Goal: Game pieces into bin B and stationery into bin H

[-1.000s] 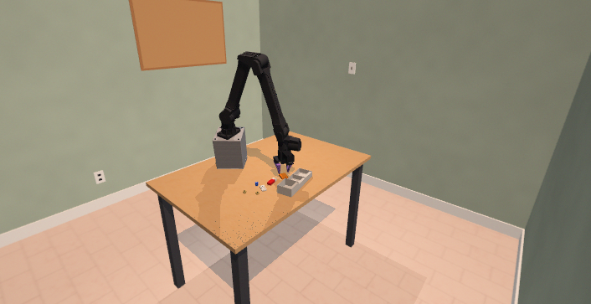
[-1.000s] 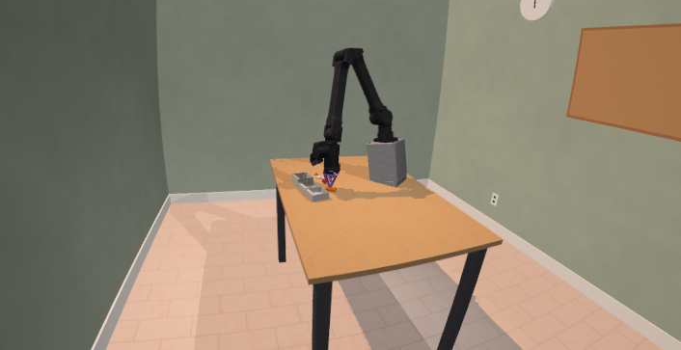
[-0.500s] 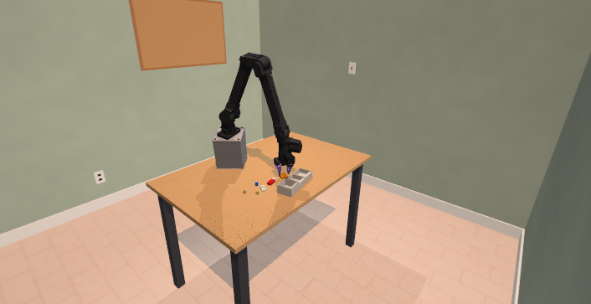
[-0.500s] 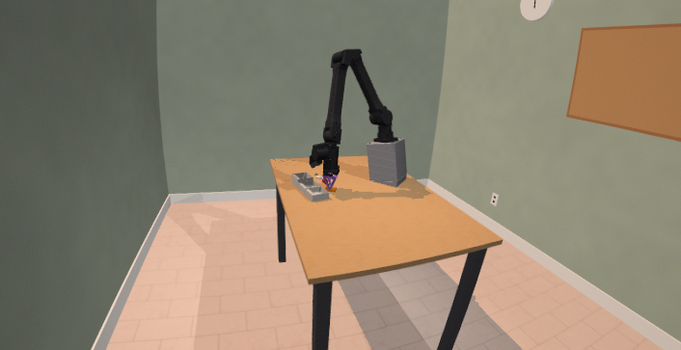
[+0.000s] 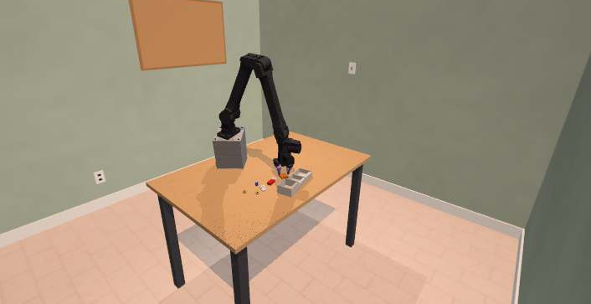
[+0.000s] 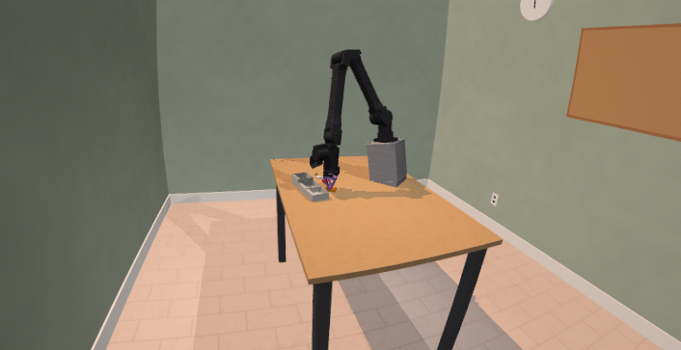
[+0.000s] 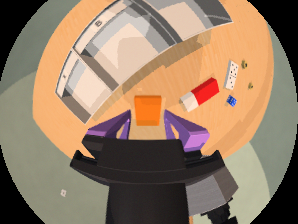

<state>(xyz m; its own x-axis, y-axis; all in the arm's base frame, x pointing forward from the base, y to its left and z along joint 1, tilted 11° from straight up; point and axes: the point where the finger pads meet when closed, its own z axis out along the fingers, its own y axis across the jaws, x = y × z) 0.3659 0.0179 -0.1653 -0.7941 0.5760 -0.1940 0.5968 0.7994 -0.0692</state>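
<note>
The orange block lies 10 mm below my hand. Also, from my hand: red piece (80 mm to the right, 20 mm behind, 10 mm below); white domino (160 mm to the right, 30 mm behind, 10 mm below); grey bin row (100 mm ahead, 40 mm to the right).
</note>
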